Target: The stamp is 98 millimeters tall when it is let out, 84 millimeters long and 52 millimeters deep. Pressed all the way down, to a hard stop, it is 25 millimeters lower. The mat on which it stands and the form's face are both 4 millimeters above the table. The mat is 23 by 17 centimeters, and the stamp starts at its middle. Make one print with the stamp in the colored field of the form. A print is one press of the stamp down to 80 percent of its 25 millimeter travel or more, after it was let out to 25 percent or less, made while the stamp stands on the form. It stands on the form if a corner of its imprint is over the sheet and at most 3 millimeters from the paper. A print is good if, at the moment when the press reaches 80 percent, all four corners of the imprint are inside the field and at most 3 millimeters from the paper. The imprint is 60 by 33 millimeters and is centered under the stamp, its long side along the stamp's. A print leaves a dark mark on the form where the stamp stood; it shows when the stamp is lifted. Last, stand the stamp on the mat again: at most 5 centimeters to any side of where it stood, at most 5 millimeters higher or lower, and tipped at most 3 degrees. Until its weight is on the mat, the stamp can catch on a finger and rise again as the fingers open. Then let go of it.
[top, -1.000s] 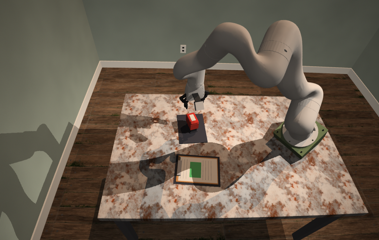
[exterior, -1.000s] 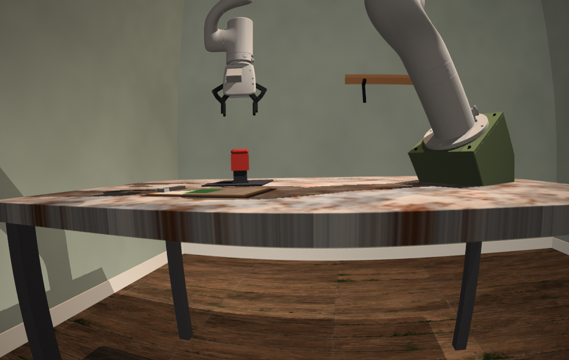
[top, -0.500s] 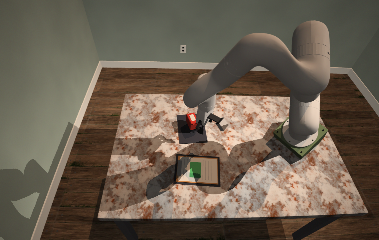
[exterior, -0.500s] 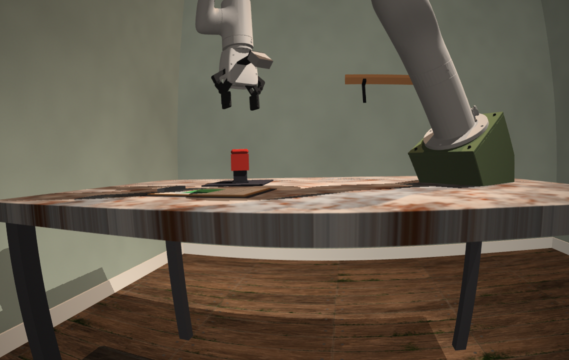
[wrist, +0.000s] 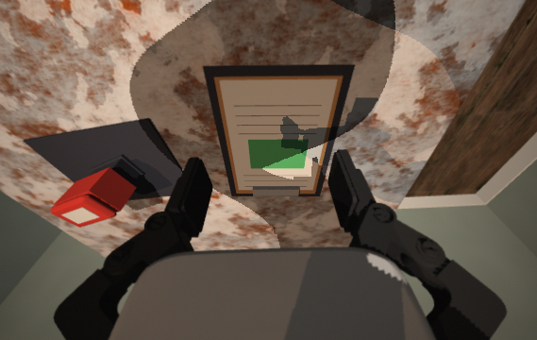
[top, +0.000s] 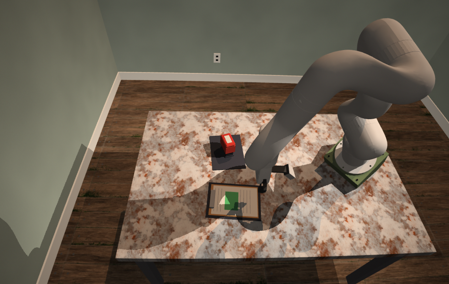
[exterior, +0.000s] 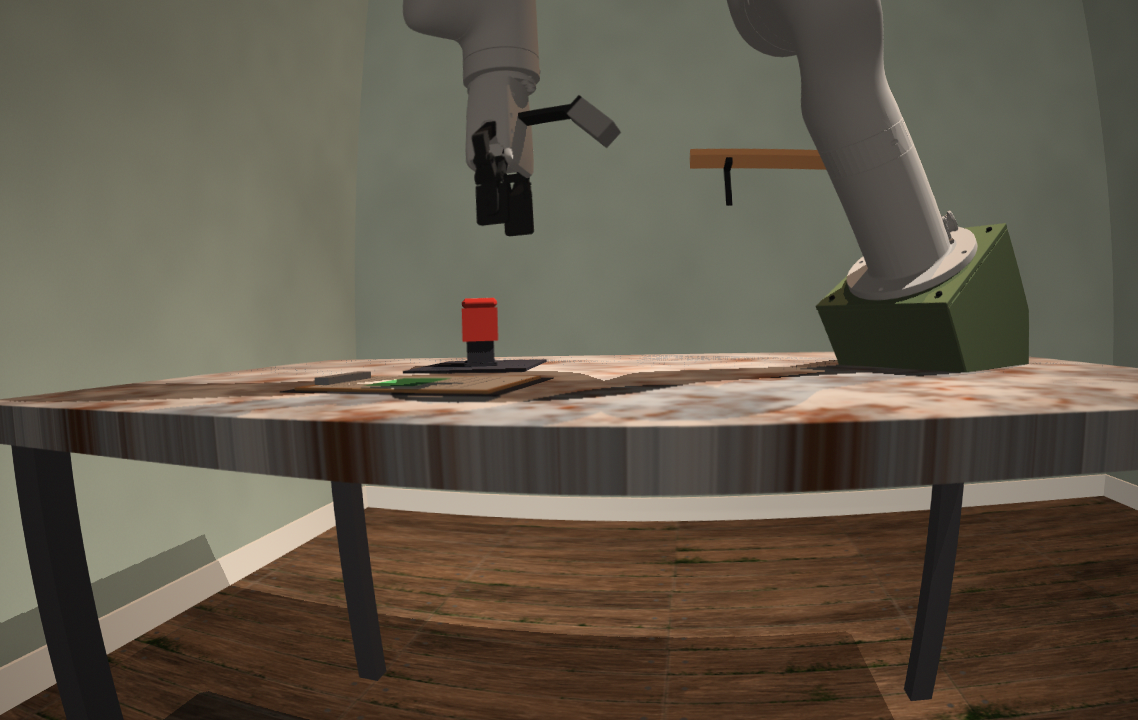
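My gripper is now 190 mm short of the red stamp, 260 mm to the left of it and 120 mm above it. The rest, counted from my hand: form 110 mm ahead, 30 mm to the left, 160 mm below; black base 190 mm ahead, 260 mm to the right, 150 mm below; dark mat 190 mm ahead, 260 mm to the right, 170 mm below.
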